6 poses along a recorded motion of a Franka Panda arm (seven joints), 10 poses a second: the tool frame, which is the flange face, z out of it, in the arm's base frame.
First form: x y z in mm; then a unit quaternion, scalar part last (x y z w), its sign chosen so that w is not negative.
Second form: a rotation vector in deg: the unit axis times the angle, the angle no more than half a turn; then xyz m. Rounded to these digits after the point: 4 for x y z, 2 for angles.
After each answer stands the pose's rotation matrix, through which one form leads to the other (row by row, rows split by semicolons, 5 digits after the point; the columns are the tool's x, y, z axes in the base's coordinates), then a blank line. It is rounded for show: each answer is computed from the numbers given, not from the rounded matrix.
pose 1, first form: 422.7, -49.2, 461.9, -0.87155, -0.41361, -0.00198, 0.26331
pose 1, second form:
-135.03, -64.08, -0.31, 0.4227, -0.0492, 0.4619
0.65785 0.72200 -0.21436; 0.71991 -0.51919 0.46061; 0.22126 -0.45733 -0.86133

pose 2, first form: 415.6, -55.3, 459.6, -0.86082, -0.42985, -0.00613, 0.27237
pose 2, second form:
-132.76, -66.29, -0.95, 0.4156, -0.0553, 0.4596
0.63038 0.74338 -0.22360; 0.73670 -0.48209 0.47419; 0.24471 -0.46365 -0.85155

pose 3, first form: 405.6, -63.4, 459.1, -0.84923, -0.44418, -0.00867, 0.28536
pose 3, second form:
-130.11, -68.05, -1.33, 0.4056, -0.0634, 0.4591
0.60526 0.75938 -0.23878; 0.74948 -0.44254 0.49238; 0.26823 -0.47697 -0.83699

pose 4, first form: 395.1, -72.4, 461.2, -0.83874, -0.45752, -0.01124, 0.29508
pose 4, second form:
-127.88, -69.76, -1.71, 0.3951, -0.0724, 0.4612
0.58110 0.77411 -0.25115; 0.76084 -0.40721 0.50527; 0.28886 -0.48470 -0.82560

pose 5, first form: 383.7, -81.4, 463.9, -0.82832, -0.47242, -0.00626, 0.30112
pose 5, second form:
-125.91, -71.81, -0.95, 0.3837, -0.0814, 0.4639
0.55356 0.78639 -0.27414; 0.77885 -0.37230 0.50476; 0.29488 -0.49293 -0.81858

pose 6, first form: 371.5, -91.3, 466.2, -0.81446, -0.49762, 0.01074, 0.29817
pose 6, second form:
-123.98, -75.75, 1.63, 0.3715, -0.0913, 0.4662
0.50451 0.80419 -0.31425; 0.81699 -0.32693 0.47501; 0.27926 -0.49639 -0.82196

